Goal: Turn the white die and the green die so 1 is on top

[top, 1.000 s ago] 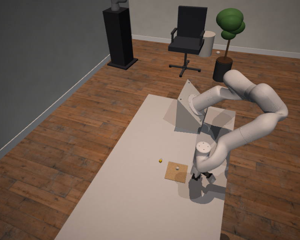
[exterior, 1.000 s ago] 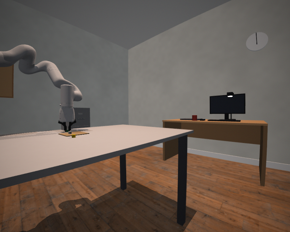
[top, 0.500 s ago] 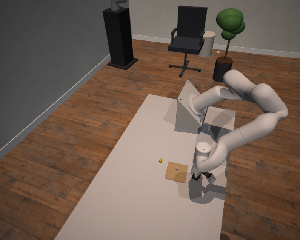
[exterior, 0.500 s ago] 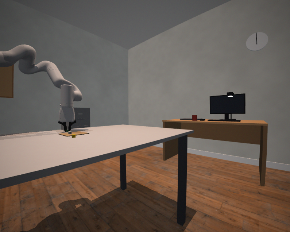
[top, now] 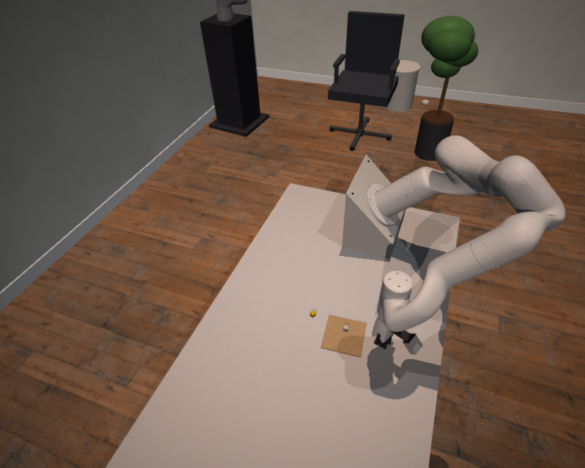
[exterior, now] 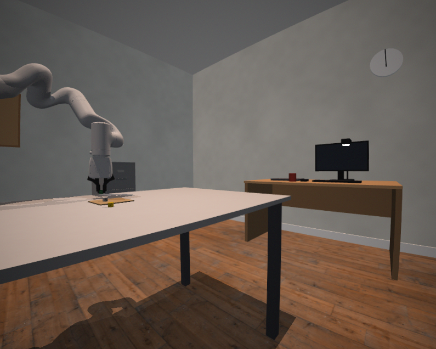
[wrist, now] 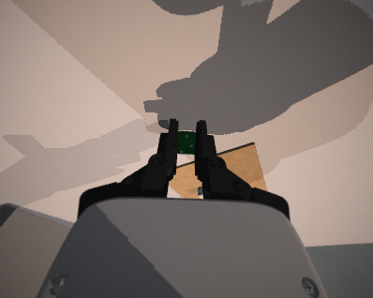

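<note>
My hand is 10 mm short of the mat, 140 mm to the left of it and 40 mm above it. The rest, counted from my hand: white die: 10 mm behind, 140 mm to the right, 40 mm below; then yellow die: 10 mm behind, 280 mm to the right, 40 mm below; then green die: 10 mm to the right, 10 mm below.
</note>
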